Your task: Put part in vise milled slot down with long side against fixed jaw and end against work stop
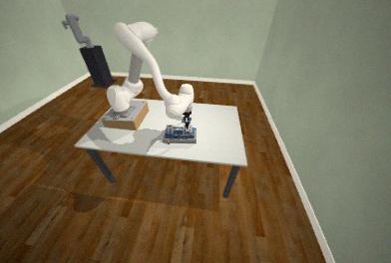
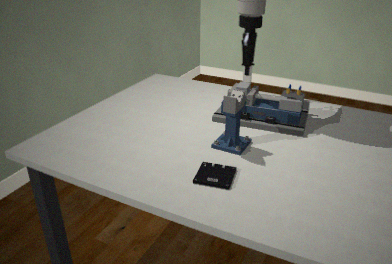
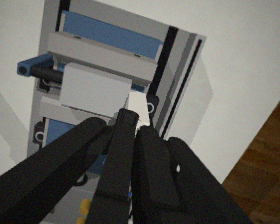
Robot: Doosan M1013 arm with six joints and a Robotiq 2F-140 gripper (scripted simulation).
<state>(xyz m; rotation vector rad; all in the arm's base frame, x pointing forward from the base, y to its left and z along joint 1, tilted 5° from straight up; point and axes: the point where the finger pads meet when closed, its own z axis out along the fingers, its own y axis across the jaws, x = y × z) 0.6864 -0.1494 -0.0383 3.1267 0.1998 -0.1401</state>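
The part lies 50 mm below my hand and 40 mm to the left of it. Round my hand: cylinder rod 90 mm behind, 60 mm below, 30 mm to the left; fixed jaw 60 mm below, 40 mm to the left, 30 mm ahead; work stop 90 mm to the left, 40 mm below, 10 mm behind.
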